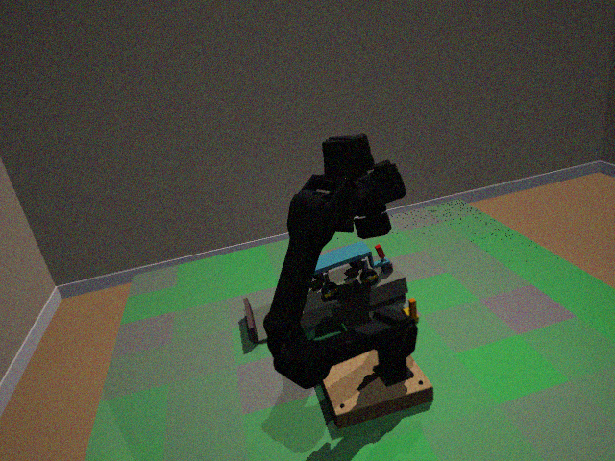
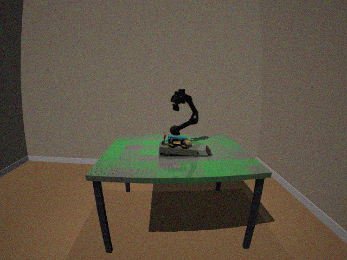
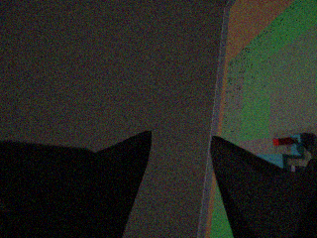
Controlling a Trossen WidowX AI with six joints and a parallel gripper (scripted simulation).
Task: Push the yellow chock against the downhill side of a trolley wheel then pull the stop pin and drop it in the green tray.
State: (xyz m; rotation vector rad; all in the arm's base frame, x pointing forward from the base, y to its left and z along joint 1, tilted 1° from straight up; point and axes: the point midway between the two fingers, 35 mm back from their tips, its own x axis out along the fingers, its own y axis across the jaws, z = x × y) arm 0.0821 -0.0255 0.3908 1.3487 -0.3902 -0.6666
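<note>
Right now my gripper tip is 8 cm short of the yellow chock, 10 cm to the left of it and 40 cm above it. Also, from my gripper tip: red-headed stop pin: 19 cm ahead, 9 cm to the right, 29 cm below; trolley: 22 cm ahead, 1 cm to the left, 31 cm below; grey ramp: 22 cm ahead, 2 cm to the left, 37 cm below.
</note>
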